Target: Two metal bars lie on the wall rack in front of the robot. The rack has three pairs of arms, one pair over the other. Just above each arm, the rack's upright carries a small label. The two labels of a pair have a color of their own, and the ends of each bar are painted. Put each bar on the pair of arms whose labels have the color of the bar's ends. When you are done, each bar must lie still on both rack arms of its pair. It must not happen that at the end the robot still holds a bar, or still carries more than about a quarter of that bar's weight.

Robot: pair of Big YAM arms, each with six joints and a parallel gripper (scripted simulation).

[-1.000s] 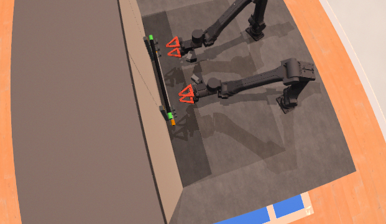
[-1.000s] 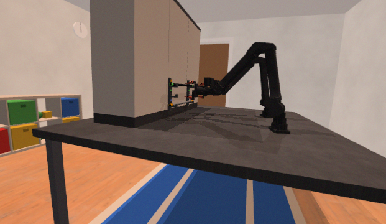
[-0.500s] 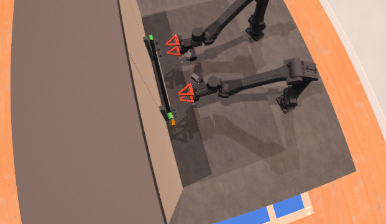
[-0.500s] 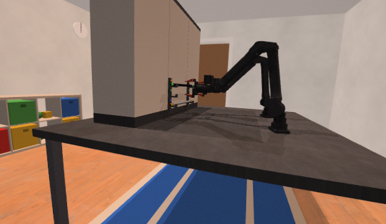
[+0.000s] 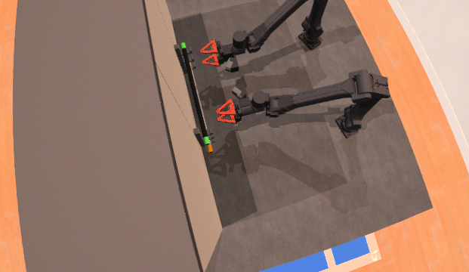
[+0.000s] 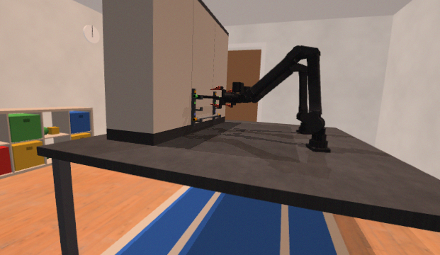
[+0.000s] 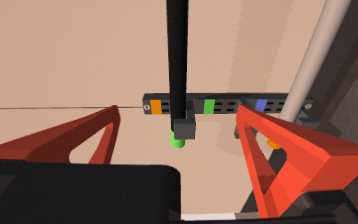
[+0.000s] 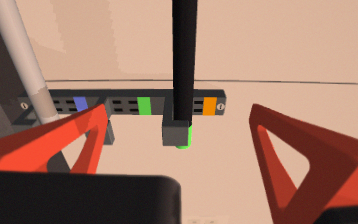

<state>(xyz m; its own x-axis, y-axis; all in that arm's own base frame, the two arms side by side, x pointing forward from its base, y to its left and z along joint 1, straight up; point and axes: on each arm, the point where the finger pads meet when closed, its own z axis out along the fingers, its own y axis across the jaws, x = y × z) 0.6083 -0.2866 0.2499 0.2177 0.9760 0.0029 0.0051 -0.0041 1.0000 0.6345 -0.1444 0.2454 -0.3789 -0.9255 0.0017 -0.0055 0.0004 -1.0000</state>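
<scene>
Right now my right hand is 80 mm short of the black bar and 150 mm to the right of it. Round my right hand: beige wall unit: 270 mm ahead, 160 mm to the left, 200 mm above; then silver bar: 80 mm ahead, 160 mm to the left, 150 mm below.
</scene>
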